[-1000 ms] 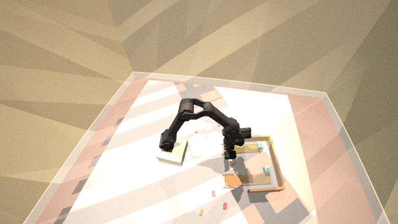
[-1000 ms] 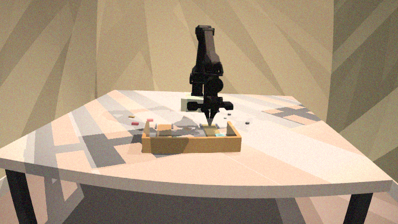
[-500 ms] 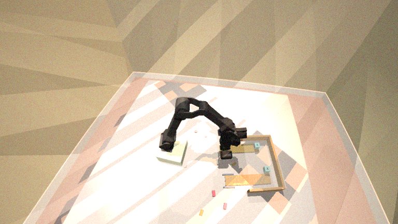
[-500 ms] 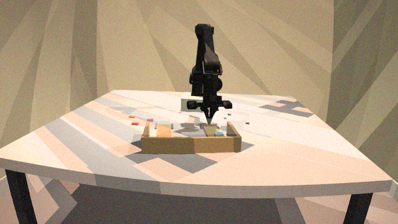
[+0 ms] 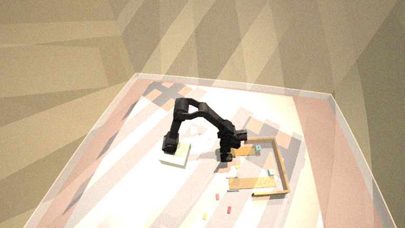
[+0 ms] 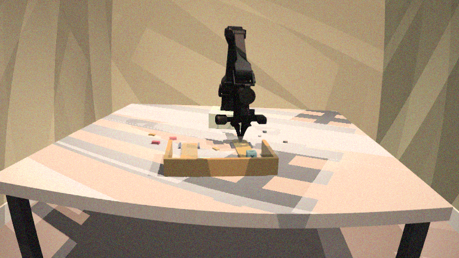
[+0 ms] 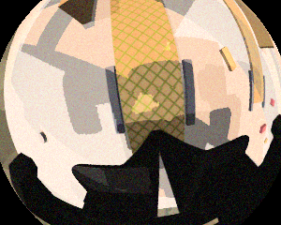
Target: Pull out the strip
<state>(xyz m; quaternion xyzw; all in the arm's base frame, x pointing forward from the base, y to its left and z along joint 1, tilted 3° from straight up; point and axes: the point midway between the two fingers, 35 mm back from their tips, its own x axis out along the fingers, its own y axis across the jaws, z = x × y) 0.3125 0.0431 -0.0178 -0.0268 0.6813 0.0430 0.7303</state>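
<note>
Now: the yellow strip 100 mm ahead of my gripper tip and 10 mm to the left of it. Round my gripper tip: orange strip (180 mm to the right, 160 mm ahead).
</note>
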